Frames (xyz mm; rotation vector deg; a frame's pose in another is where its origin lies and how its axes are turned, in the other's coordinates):
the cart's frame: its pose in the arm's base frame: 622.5 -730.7 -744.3 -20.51 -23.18 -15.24
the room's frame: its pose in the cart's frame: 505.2 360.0 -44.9 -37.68 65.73 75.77
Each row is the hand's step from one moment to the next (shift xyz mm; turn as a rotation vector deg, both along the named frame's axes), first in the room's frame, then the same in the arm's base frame.
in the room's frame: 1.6 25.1 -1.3 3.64 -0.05 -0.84
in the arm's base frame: -21.6 9.8 -8.5 0.84 -0.67 -3.58
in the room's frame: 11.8 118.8 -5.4 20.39 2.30 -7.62
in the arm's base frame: -100.7 47.0 -44.0 1.29 -5.27 -21.21
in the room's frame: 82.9 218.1 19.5 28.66 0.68 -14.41
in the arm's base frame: -153.9 114.5 -134.2 2.51 -11.85 -29.71
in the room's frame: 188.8 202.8 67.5 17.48 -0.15 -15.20
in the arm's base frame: -88.4 154.2 -223.0 -0.57 -13.25 -19.00
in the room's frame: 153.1 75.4 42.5 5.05 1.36 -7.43
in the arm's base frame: 0.0 75.4 -158.9 -2.60 -5.96 -6.35
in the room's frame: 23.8 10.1 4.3 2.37 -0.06 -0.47
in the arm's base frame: 0.5 8.9 -24.6 0.60 -0.38 -2.31
